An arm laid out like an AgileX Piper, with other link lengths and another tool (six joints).
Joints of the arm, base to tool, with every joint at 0 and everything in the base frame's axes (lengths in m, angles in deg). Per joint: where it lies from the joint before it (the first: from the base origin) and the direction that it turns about. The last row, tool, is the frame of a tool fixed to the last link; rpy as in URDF.
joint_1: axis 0 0 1 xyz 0.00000 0.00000 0.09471
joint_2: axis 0 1 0 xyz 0.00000 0.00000 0.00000
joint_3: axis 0 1 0 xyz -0.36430 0.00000 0.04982
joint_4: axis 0.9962 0 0.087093 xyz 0.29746 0.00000 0.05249
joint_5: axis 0 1 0 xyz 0.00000 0.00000 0.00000
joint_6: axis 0.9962 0 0.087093 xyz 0.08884 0.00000 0.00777
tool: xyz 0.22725 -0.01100 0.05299 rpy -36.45 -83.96 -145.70
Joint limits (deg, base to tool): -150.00..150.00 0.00..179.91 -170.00..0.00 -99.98..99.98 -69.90..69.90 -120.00..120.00
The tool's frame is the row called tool.
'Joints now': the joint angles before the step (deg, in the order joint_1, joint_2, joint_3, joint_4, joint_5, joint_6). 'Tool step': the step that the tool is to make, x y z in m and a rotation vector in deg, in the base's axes. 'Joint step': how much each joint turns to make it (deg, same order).
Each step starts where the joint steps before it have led.
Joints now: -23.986 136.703 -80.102 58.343 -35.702 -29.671
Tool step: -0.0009 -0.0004 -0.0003 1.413 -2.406 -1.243
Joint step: -0.004 0.002 0.005 -0.289 -0.002 3.287
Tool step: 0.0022 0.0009 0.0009 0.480 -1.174 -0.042
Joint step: 0.007 -0.004 -0.006 -0.928 0.115 1.890
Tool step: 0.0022 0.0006 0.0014 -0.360 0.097 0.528
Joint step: -0.008 0.000 -0.005 -0.746 0.008 0.119
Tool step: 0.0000 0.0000 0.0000 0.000 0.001 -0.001
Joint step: 0.001 0.000 -0.001 0.004 0.000 -0.004
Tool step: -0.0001 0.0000 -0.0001 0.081 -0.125 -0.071
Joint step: 0.002 0.004 0.008 -0.014 -0.008 0.183
